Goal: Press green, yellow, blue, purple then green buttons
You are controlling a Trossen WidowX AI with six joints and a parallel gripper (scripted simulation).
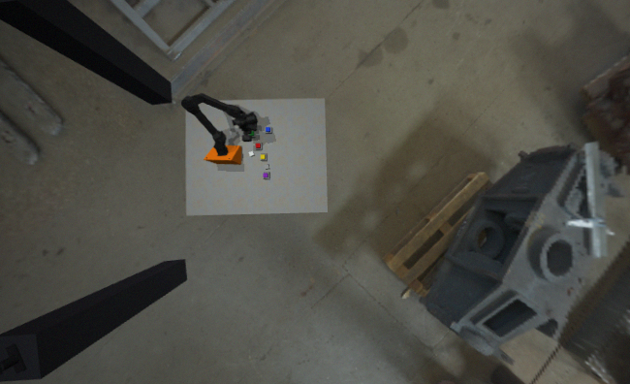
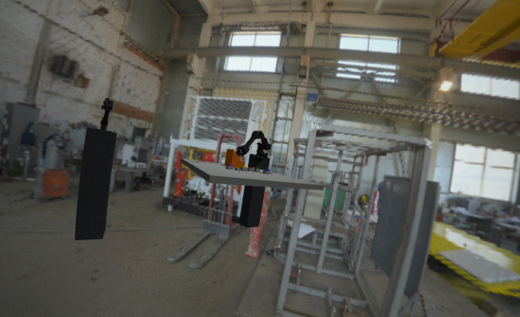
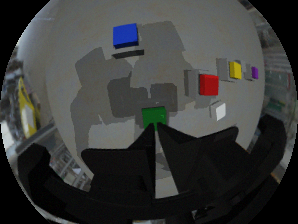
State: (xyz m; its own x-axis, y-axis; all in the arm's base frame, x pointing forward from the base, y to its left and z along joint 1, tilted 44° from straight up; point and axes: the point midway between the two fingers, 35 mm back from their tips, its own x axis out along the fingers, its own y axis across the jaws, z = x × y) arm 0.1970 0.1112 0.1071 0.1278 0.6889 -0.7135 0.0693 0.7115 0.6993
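My gripper tip is now 2 cm above the green button. From my gripper tip the other things lie so: red button (10 cm to the right, 4 cm ahead, 2 cm below); blue button (13 cm ahead, 2 cm to the left, 2 cm below); yellow button (19 cm to the right, 7 cm ahead, 2 cm below).
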